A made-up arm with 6 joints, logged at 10 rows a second.
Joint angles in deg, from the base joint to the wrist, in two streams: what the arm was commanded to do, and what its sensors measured. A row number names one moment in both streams.
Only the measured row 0 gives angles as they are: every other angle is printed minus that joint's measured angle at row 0.
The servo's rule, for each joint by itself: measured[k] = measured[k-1] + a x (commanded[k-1-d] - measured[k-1]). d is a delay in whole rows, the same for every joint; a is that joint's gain. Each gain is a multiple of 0.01, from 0.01 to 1. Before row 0 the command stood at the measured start. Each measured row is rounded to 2 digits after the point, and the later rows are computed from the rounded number. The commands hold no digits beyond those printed.
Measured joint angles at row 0: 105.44, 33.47, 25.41, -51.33, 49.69, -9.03
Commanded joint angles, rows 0 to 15: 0.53, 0.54, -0.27, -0.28, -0.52, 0.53; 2.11, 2.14, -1.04, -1.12, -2.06, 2.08; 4.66, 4.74, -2.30, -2.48, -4.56, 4.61; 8.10, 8.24, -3.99, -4.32, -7.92, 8.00; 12.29, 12.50, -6.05, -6.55, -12.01, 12.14; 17.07, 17.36, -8.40, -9.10, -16.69, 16.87; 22.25, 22.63, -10.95, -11.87, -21.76, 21.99; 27.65, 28.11, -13.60, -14.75, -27.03, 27.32; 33.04, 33.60, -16.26, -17.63, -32.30, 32.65; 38.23, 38.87, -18.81, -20.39, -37.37, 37.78; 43.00, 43.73, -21.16, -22.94, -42.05, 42.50; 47.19, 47.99, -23.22, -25.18, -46.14, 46.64; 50.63, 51.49, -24.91, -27.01, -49.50, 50.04; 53.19, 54.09, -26.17, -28.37, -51.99, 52.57; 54.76, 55.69, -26.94, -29.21, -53.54, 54.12; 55.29, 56.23, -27.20, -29.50, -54.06, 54.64
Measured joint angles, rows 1 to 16: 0.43, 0.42, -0.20, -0.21, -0.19, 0.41; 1.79, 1.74, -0.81, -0.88, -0.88, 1.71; 4.11, 4.05, -1.90, -2.06, -2.24, 3.97; 7.34, 7.28, -3.43, -3.73, -4.34, 7.11; 11.35, 11.30, -5.34, -5.82, -7.18, 11.03; 15.98, 15.97, -7.57, -8.25, -10.70, 15.59; 21.06, 21.10, -10.04, -10.93, -14.79, 20.58; 26.40, 26.50, -12.64, -13.76, -19.32, 25.84; 31.78, 31.97, -15.28, -16.62, -24.12, 31.15; 37.00, 37.28, -17.86, -19.41, -29.02, 36.32; 41.86, 42.25, -20.27, -22.02, -33.84, 41.14; 46.18, 46.67, -22.42, -24.36, -38.39, 45.43; 49.78, 50.38, -24.24, -26.32, -42.50, 49.03; 52.54, 53.24, -25.65, -27.84, -46.01, 51.79; 54.34, 55.13, -26.59, -28.85, -48.80, 53.61; 55.11, 55.98, -27.04, -29.33, -50.75, 54.41
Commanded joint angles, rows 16 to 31: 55.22, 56.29, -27.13, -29.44, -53.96, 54.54; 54.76, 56.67, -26.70, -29.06, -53.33, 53.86; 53.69, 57.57, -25.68, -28.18, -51.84, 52.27; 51.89, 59.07, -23.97, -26.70, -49.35, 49.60; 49.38, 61.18, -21.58, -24.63, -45.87, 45.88; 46.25, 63.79, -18.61, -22.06, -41.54, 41.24; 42.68, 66.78, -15.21, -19.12, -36.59, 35.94; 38.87, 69.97, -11.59, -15.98, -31.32, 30.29; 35.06, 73.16, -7.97, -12.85, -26.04, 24.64; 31.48, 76.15, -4.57, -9.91, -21.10, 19.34; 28.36, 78.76, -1.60, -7.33, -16.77, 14.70; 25.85, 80.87, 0.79, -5.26, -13.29, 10.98; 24.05, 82.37, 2.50, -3.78, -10.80, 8.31; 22.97, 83.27, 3.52, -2.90, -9.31, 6.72; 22.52, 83.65, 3.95, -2.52, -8.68, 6.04; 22.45, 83.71, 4.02, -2.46, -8.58, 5.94
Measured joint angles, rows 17 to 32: 55.20, 56.22, -27.11, -29.41, -51.94, 54.51; 54.84, 56.57, -26.81, -29.15, -52.45, 54.00; 53.91, 57.34, -25.99, -28.43, -52.22, 52.65; 52.27, 58.67, -24.52, -27.15, -51.16, 50.27; 49.93, 60.60, -22.37, -25.29, -49.20, 46.85; 46.95, 63.06, -19.63, -22.90, -46.37, 42.47; 43.49, 65.92, -16.40, -20.10, -42.75, 37.38; 39.75, 69.04, -12.89, -17.05, -38.52, 31.85; 35.95, 72.21, -9.30, -13.94, -33.90, 26.23; 32.33, 75.24, -5.85, -10.96, -29.16, 20.86; 29.11, 77.95, -2.75, -8.27, -24.58, 16.06; 26.47, 80.20, -0.17, -6.04, -20.40, 12.10; 24.51, 81.87, 1.78, -4.37, -16.85, 9.14; 23.26, 82.95, 3.05, -3.28, -14.06, 7.25; 22.66, 83.49, 3.71, -2.72, -12.07, 6.31; 22.49, 83.66, 3.94, -2.53, -10.78, 6.02
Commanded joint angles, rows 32 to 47: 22.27, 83.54, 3.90, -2.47, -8.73, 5.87; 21.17, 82.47, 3.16, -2.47, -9.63, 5.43; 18.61, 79.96, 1.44, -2.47, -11.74, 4.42; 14.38, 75.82, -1.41, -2.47, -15.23, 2.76; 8.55, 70.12, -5.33, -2.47, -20.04, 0.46; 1.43, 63.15, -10.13, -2.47, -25.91, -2.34; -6.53, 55.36, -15.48, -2.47, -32.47, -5.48; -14.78, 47.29, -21.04, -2.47, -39.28, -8.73; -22.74, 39.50, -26.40, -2.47, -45.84, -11.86; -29.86, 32.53, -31.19, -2.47, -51.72, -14.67; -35.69, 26.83, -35.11, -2.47, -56.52, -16.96; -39.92, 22.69, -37.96, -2.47, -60.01, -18.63; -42.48, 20.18, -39.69, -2.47, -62.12, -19.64; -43.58, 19.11, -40.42, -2.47, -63.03, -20.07; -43.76, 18.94, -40.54, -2.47, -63.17, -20.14; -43.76, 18.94, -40.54, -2.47, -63.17, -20.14
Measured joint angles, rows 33 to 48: 22.31, 83.57, 3.91, -2.49, -10.02, 5.90; 21.39, 82.72, 3.36, -2.48, -9.88, 5.53; 19.14, 80.59, 1.96, -2.47, -10.57, 4.66; 15.28, 76.92, -0.50, -2.47, -12.29, 3.18; 9.83, 71.68, -4.03, -2.47, -15.16, 1.06; 3.03, 65.11, -8.48, -2.47, -19.14, -1.59; -4.71, 57.60, -13.59, -2.47, -24.07, -4.62; -12.87, 49.66, -19.03, -2.47, -29.70, -7.83; -20.86, 41.84, -24.41, -2.47, -35.67, -10.97; -28.15, 34.67, -29.36, -2.47, -41.61, -13.86; -34.26, 28.63, -33.56, -2.47, -47.13, -16.28; -38.84, 24.06, -36.77, -2.47, -51.90, -18.11; -41.79, 21.07, -38.90, -2.47, -55.68, -19.30; -43.24, 19.56, -40.01, -2.47, -58.40, -19.90; -43.66, 19.08, -40.40, -2.47, -60.16, -20.09; -43.74, 18.97, -40.50, -2.47, -61.27, -20.13
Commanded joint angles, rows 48 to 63: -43.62, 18.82, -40.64, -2.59, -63.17, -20.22; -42.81, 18.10, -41.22, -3.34, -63.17, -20.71; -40.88, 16.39, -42.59, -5.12, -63.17, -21.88; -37.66, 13.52, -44.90, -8.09, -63.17, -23.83; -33.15, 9.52, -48.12, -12.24, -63.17, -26.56; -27.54, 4.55, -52.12, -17.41, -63.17, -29.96; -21.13, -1.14, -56.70, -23.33, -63.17, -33.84; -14.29, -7.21, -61.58, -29.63, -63.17, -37.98; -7.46, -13.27, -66.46, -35.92, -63.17, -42.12; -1.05, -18.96, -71.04, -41.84, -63.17, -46.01; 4.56, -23.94, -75.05, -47.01, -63.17, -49.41; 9.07, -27.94, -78.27, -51.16, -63.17, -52.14; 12.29, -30.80, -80.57, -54.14, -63.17, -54.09; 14.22, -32.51, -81.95, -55.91, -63.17, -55.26; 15.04, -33.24, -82.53, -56.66, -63.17, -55.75; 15.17, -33.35, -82.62, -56.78, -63.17, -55.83
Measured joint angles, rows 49 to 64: -43.64, 18.85, -40.60, -2.56, -61.97, -20.20; -42.97, 18.27, -41.05, -3.14, -62.41, -20.60; -41.28, 16.82, -42.17, -4.61, -62.69, -21.60; -38.35, 14.28, -44.16, -7.19, -62.87, -23.34; -34.14, 10.61, -47.05, -10.93, -62.98, -25.85; -28.79, 5.94, -50.75, -15.73, -63.05, -29.06; -22.59, 0.49, -55.09, -21.35, -63.09, -32.79; -15.87, -5.44, -59.83, -27.48, -63.12, -36.84; -9.06, -11.47, -64.67, -33.73, -63.14, -40.96; -2.57, -17.24, -69.32, -39.73, -63.15, -44.90; 3.21, -22.40, -73.50, -45.12, -63.16, -48.42; 7.96, -26.67, -76.98, -49.59, -63.16, -51.32; 11.47, -29.85, -79.60, -52.96, -63.16, -53.48; 13.70, -31.90, -81.32, -55.14, -63.16, -54.87; 14.79, -32.93, -82.20, -56.26, -63.16, -55.56; 15.10, -33.25, -82.51, -56.64, -63.16, -55.77
